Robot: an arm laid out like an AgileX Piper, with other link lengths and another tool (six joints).
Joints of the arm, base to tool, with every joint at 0 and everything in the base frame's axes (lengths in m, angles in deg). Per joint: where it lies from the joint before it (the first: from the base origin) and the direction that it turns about. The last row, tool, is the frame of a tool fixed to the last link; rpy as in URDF.
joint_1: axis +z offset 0 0 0.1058
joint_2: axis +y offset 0 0 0
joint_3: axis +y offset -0.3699 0 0.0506
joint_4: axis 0.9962 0 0.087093 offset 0.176 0 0.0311
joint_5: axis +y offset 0 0 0
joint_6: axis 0.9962 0 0.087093 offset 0.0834 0 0.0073
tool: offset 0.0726 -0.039 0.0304 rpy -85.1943 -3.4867 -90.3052
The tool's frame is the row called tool.
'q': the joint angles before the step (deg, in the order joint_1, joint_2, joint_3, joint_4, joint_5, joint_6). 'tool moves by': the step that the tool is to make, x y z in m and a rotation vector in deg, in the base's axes. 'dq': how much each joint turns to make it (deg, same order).
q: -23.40 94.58 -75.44 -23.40 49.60 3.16
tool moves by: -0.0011 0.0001 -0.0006 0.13 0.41 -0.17
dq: 0.00 0.00 -0.01 0.01 0.48 -0.01
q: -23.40 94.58 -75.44 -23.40 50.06 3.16
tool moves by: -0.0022 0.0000 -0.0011 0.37 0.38 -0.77
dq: 0.01 0.00 0.01 0.00 0.73 0.59
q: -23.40 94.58 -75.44 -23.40 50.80 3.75
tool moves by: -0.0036 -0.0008 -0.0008 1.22 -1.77 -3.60
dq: 0.01 -0.01 0.02 0.00 0.16 4.20
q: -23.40 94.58 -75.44 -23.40 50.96 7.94
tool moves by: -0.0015 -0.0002 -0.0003 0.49 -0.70 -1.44
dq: 0.01 -0.01 0.00 0.01 0.09 1.67
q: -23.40 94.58 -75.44 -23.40 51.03 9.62
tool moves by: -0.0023 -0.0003 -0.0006 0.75 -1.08 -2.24
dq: 0.01 -0.01 0.02 -0.01 0.12 2.61
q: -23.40 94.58 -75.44 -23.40 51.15 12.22
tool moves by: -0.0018 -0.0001 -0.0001 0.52 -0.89 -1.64
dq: 0.01 -0.06 0.02 0.00 0.03 1.93
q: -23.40 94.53 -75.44 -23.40 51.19 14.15
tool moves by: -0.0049 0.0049 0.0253 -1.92 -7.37 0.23
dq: 0.00 -3.48 0.02 0.07 -3.93 1.56
